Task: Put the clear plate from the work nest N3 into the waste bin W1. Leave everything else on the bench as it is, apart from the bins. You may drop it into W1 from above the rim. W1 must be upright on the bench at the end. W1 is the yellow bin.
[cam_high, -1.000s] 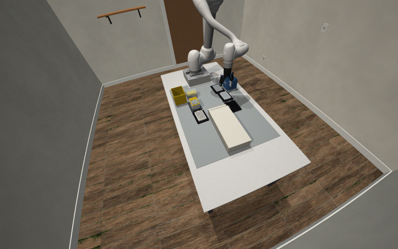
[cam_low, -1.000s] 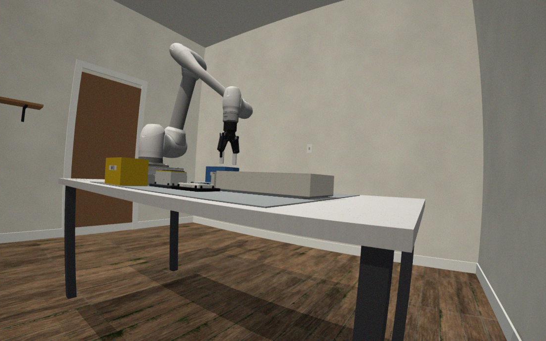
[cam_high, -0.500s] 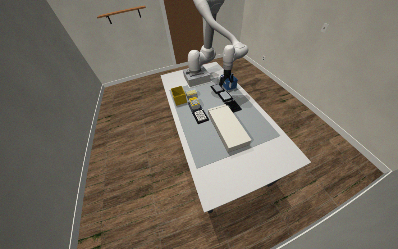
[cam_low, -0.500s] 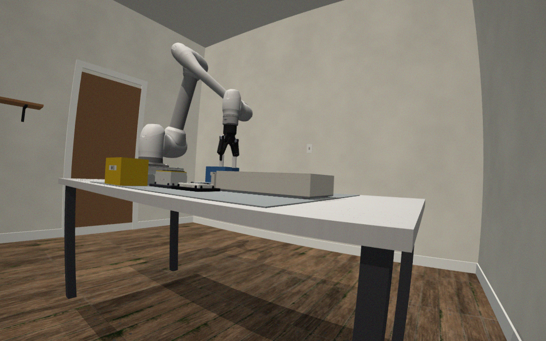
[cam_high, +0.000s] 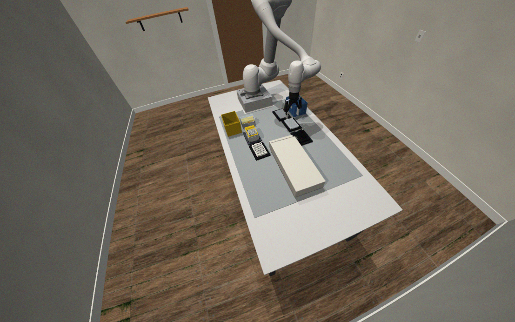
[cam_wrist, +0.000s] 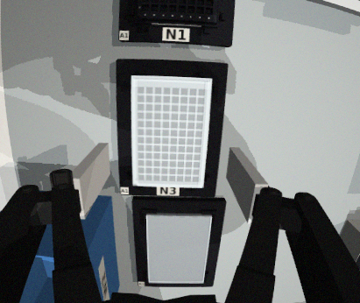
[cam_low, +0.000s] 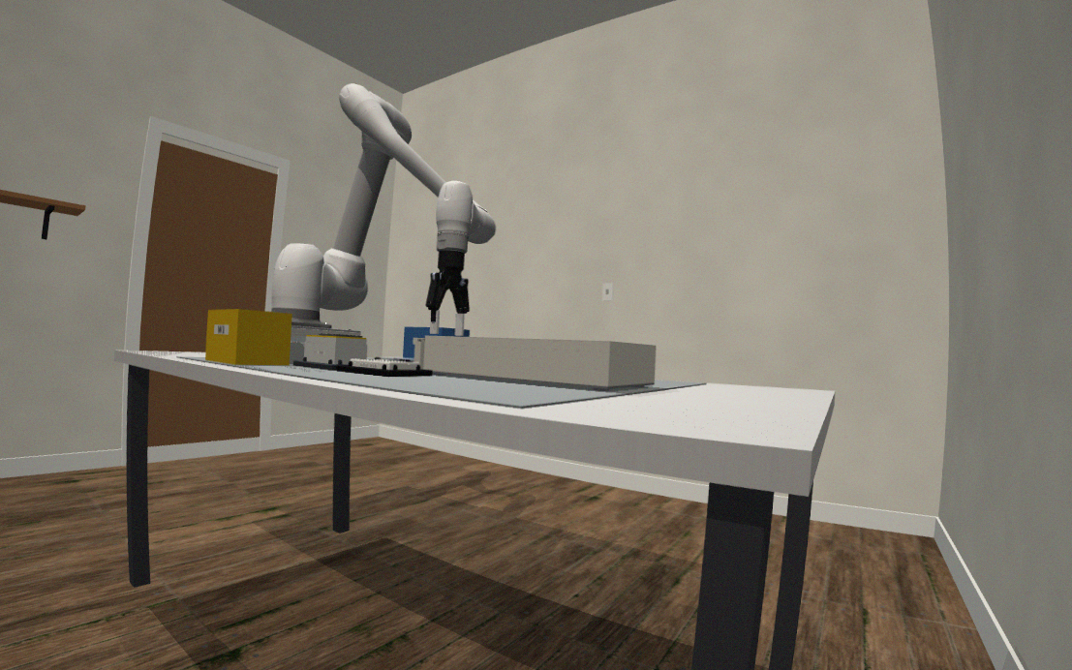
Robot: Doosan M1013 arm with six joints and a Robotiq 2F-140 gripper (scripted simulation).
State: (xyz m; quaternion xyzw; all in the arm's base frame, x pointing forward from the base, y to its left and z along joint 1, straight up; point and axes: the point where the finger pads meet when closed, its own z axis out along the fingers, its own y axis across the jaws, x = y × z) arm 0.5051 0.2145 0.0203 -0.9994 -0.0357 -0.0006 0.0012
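My gripper is now 10 cm above the clear plate. Round my hand: yellow tip rack 38 cm to the right, 6 cm below, 2 cm ahead; then blue bin 19 cm behind, 13 cm to the left, 8 cm below; then long box 38 cm ahead, 17 cm to the right, 9 cm below.
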